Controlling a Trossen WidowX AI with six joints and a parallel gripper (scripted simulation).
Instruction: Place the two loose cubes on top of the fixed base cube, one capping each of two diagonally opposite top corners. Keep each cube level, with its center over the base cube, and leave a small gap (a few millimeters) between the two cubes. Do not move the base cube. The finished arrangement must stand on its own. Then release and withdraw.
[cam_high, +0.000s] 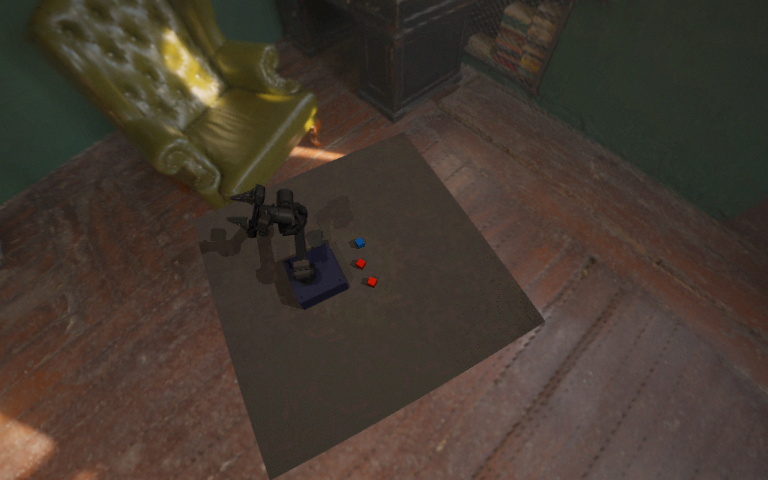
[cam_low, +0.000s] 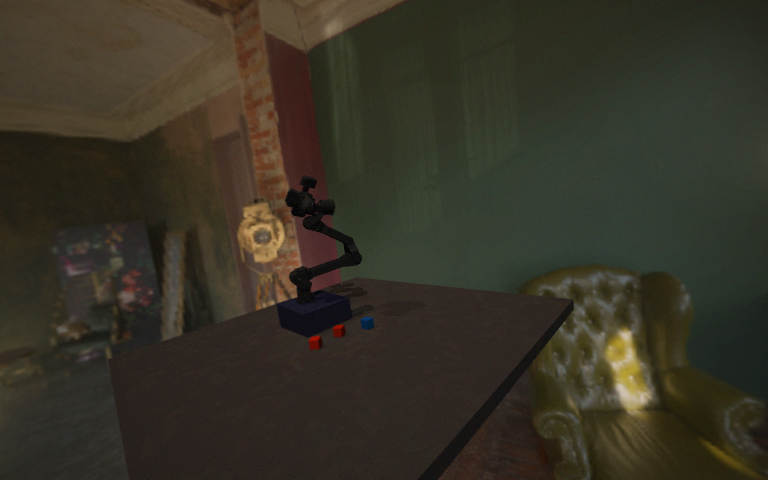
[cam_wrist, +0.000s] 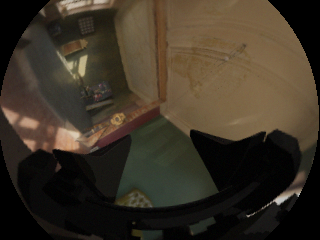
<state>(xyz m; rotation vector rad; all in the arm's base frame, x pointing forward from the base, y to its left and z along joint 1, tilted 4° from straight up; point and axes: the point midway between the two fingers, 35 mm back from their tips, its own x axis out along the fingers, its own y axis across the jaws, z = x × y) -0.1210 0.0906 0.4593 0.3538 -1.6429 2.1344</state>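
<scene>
Right now my gripper tip is 560 mm above the blue cube, 400 mm short of it and 10 mm to the right of it.
</scene>
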